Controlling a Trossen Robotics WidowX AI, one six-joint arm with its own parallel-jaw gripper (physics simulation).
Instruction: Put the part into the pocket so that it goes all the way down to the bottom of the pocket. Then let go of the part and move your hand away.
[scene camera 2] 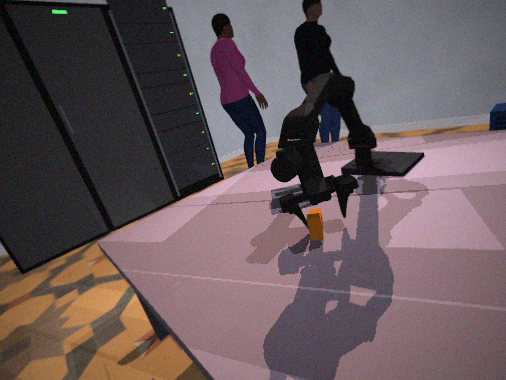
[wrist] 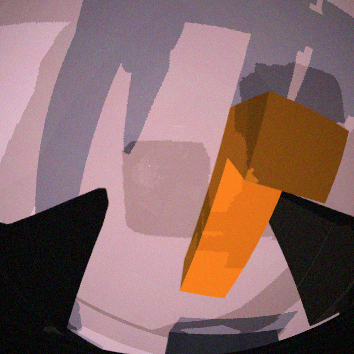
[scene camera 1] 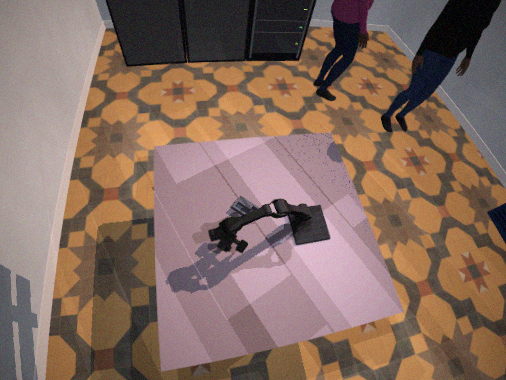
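The orange part [scene camera 2: 315,226] [wrist: 230,225] stands tall on the table in scene camera 2. In the wrist view it lies nearer the right finger and covers that finger's tip; whether they touch is unclear. It is hidden in scene camera 1. My gripper [scene camera 1: 234,246] [scene camera 2: 326,222] [wrist: 186,195] is open low over the table, with nothing held; the part is beside one finger, inside the gap. The grey pocket block [scene camera 1: 241,204] [scene camera 2: 278,196] [wrist: 222,342] lies on the table beyond the gripper in scene camera 2, partly covered by the gripper. The pocket's inside is hardly visible.
The arm's dark base plate [scene camera 1: 312,232] [scene camera 2: 395,162] sits on the pink table [scene camera 1: 200,330] [scene camera 2: 210,310]. Dark arm shadows cross the tabletop. Two people and black cabinets [scene camera 1: 217,30] [scene camera 2: 75,125] stand off the table.
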